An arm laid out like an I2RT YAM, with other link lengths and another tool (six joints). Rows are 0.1 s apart.
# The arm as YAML. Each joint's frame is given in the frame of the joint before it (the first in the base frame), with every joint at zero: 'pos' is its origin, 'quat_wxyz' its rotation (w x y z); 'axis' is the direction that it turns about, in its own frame. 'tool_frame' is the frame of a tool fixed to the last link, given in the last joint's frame.
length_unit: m
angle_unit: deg
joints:
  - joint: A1
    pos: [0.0, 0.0, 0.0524]
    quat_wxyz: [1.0, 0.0, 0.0, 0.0]
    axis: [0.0, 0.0, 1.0]
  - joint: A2
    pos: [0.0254, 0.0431, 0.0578]
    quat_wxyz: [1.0, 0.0, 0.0, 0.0]
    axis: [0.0, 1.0, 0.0]
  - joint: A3
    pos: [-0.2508, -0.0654, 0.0]
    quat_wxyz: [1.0, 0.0, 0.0, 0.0]
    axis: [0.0, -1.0, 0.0]
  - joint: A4
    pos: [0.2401, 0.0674, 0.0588]
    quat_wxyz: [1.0, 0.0, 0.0, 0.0]
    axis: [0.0, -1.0, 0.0]
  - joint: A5
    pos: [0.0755, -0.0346, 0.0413]
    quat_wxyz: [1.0, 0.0, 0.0, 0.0]
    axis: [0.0, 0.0, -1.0]
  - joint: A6
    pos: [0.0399, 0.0, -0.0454]
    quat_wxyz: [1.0, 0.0, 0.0, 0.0]
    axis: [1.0, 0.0, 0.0]
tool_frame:
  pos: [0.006, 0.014, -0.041]
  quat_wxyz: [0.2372, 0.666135, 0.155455, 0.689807]
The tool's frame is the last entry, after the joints.
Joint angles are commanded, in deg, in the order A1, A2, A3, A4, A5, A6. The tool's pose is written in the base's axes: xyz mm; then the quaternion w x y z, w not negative. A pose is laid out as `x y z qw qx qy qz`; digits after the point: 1 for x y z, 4 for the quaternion.
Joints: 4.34, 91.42, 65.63, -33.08, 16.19, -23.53
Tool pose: 293.8 16.6 183.4 0.2879 0.8284 0.4337 0.2068
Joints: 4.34, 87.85, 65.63, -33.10, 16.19, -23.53
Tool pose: 288.7 16.2 200.0 0.2993 0.8222 0.4241 0.2333
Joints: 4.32, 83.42, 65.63, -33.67, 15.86, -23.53
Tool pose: 279.8 15.7 219.7 0.3089 0.8148 0.4140 0.2632
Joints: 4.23, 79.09, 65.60, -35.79, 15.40, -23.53
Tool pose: 266.4 14.6 236.7 0.3125 0.8103 0.4084 0.2808
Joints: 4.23, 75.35, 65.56, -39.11, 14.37, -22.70
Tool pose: 250.9 14.8 249.0 0.3046 0.8125 0.4042 0.2893
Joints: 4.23, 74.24, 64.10, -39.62, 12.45, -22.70
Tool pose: 244.7 15.9 245.2 0.2881 0.8141 0.4121 0.2906
